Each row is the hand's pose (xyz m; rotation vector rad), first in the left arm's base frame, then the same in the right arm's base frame.
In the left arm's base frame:
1: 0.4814 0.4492 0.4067 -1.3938 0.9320 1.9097
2: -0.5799 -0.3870 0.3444 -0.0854 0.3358 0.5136
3: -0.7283 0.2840 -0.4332 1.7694 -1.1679 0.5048
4: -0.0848 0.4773 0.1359 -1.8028 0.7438 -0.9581
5: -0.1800 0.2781 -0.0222 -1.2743 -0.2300 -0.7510
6: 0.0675 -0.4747 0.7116 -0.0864 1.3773 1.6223
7: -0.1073 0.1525 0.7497 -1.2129 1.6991 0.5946
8: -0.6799 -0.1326 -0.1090 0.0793 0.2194 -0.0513
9: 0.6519 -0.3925 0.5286 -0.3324 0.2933 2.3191
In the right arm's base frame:
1: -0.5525 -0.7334 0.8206 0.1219 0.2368 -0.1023
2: -0.1323 0.5516 0.7796 1.1038 -0.7485 -1.5408
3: 0.7234 0.0019 0.9861 0.1506 2.6629 0.8942
4: -0.0421 -0.4313 1.0276 1.0178 1.9574 -1.5669
5: 0.1050 -0.2686 0.8675 0.5212 1.0776 -2.6004
6: -0.7750 0.2584 0.5295 0.9728 -0.5334 0.0423
7: -0.6146 -0.0420 1.0858 1.2285 0.7479 -0.3477
8: 0.3494 0.3340 0.8105 1.4572 -0.7720 -2.0353
9: -0.8855 -0.2438 0.1868 -0.0913 -0.7601 -0.1128

